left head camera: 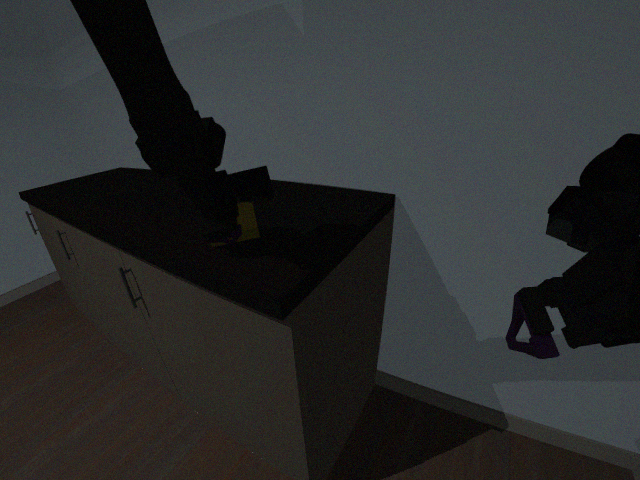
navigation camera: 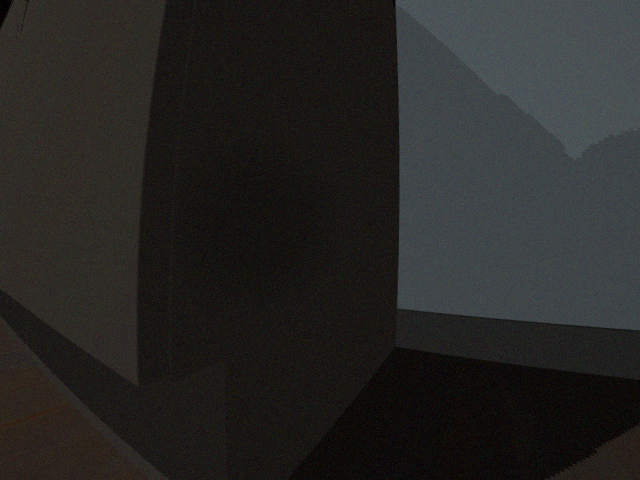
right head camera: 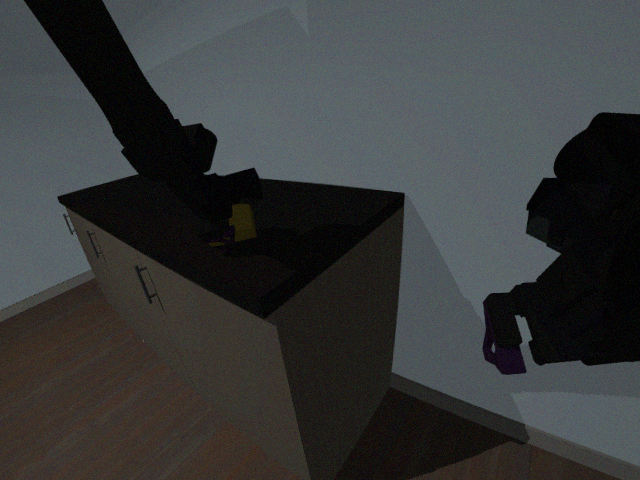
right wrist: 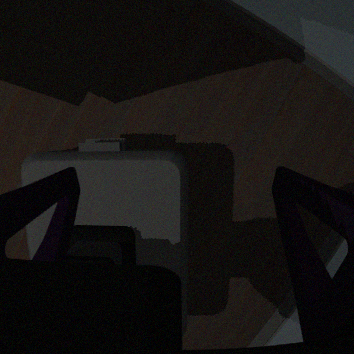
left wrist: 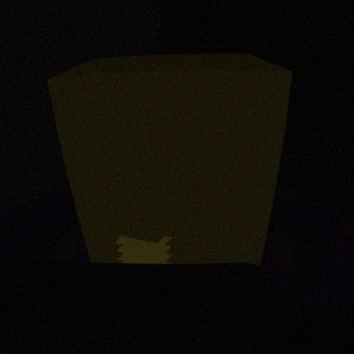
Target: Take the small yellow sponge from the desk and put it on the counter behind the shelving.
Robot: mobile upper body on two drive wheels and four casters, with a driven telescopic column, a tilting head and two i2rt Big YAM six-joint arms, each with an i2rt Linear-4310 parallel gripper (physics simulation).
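Places are measured from the left arm's base along level axes (x back, y right, z up), in centimetres.
Pixels of known places: left gripper, between the fingertips: (left head camera: pixel 231 229) (right head camera: pixel 230 229) (left wrist: pixel 174 176); right gripper, between the fingertips: (left head camera: pixel 542 339) (right head camera: pixel 526 350) (right wrist: pixel 175 177).
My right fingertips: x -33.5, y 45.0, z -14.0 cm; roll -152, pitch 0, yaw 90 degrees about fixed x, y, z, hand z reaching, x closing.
Note:
Behind a point stands the place of what it marks.
The yellow sponge (left head camera: pixel 248 221) @(z -9.5, x -63.3, y 4.8 cm) (right head camera: pixel 242 223) @(z -9.7, x -63.0, y 4.5 cm) (left wrist: pixel 172 160) @(z -8.7, x -64.0, y 3.5 cm) is between the fingers of my left gripper (left head camera: pixel 231 235) @(z -12.2, x -66.1, y 0.1 cm) (right head camera: pixel 226 235) @(z -12.2, x -66.1, y 0.1 cm), which is shut on it. In both head views the sponge shows over the dark top of the counter (left head camera: pixel 330 201) @(z -14.5, x -90.2, y 22.0 cm) (right head camera: pixel 341 198) @(z -14.5, x -92.8, y 23.5 cm); whether it touches the top is too dark to tell. In the left wrist view the sponge fills the middle and the fingers are nearly lost in the dark. My right gripper (right wrist: pixel 175 177) @(z -14.0, x -33.5, y 45.0 cm) is open and empty, off to the right of the counter. The desk and the shelving do not show.
The counter has pale doors with handles (left head camera: pixel 131 286) (right head camera: pixel 145 284) and a dark end panel (left head camera: pixel 341 310) @(z -31.4, x -62.6, y 23.1 cm) (navigation camera: pixel 279 206) @(z -79.2, x -56.5, y 19.5 cm). A pale wall (left head camera: pixel 465 129) @(z 6.2, x -88.5, y 59.2 cm) (navigation camera: pixel 516 232) @(z -78.3, x -85.2, y 65.0 cm) stands behind and beside it. In the right wrist view the pale robot base (right wrist: pixel 110 195) @(z -79.6, x -19.5, y 26.2 cm) stands on the wooden floor (right wrist: pixel 200 115) @(z -105.5, x -44.4, y 54.4 cm).

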